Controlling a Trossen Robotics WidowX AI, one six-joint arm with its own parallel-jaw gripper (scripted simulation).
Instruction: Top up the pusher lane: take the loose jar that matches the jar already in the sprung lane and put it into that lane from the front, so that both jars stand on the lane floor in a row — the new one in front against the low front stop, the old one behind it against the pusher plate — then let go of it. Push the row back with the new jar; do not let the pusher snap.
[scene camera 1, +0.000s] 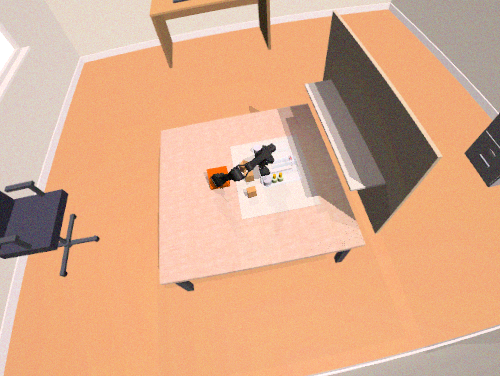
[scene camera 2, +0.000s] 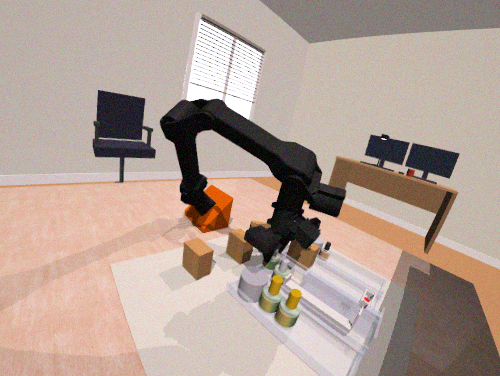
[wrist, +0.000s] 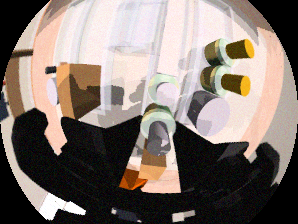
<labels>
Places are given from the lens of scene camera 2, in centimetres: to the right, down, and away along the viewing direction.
my gripper (scene camera 2: 271, 259): 5, 18, 47
clear lane rack (scene camera 2: 342, 301): 19, 24, 37
</labels>
